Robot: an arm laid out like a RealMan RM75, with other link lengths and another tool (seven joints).
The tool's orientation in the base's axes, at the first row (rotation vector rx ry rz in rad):
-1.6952 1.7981 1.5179
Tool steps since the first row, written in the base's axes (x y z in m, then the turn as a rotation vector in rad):
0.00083 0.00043 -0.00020 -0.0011 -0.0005 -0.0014
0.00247 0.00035 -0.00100 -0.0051 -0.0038 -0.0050
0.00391 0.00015 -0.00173 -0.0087 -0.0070 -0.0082
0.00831 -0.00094 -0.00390 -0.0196 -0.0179 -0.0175
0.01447 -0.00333 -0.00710 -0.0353 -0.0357 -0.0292
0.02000 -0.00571 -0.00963 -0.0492 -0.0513 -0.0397
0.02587 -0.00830 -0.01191 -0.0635 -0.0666 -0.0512
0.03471 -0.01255 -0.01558 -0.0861 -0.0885 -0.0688
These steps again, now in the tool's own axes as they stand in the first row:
-0.00035 -0.00089 0.00004 0.0017 0.0003 0.0007
-0.00019 -0.00265 -0.00042 0.0075 0.0026 0.0015
0.00005 -0.00418 -0.00092 0.0129 0.0047 0.0020
0.00101 -0.00872 -0.00283 0.0295 0.0115 0.0025
0.00299 -0.01499 -0.00611 0.0535 0.0227 0.0008
0.00465 -0.02038 -0.00939 0.0747 0.0324 -0.0005
0.00614 -0.02590 -0.01310 0.0966 0.0419 -0.0010
0.00877 -0.03425 -0.01885 0.1294 0.0568 -0.0002

